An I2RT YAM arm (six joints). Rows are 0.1 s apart.
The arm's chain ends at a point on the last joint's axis. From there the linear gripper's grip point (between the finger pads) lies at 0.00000 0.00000 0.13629 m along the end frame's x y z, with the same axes.
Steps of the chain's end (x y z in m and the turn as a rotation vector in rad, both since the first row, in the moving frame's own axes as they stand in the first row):
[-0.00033 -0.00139 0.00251 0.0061 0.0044 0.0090]
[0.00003 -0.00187 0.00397 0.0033 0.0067 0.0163]
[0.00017 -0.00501 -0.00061 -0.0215 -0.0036 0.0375]
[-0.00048 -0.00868 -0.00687 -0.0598 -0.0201 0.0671]
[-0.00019 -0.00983 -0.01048 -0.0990 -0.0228 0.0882]
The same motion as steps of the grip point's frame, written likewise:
[0.00027 -0.00222 0.00251 0.0061 0.0044 0.0090]
[0.00095 -0.00231 0.00397 0.0033 0.0067 0.0163]
[-0.00038 -0.00209 -0.00064 -0.0215 -0.0036 0.0375]
[-0.00349 -0.00063 -0.00714 -0.0598 -0.0201 0.0671]
[-0.00388 0.00349 -0.01118 -0.0990 -0.0228 0.0882]

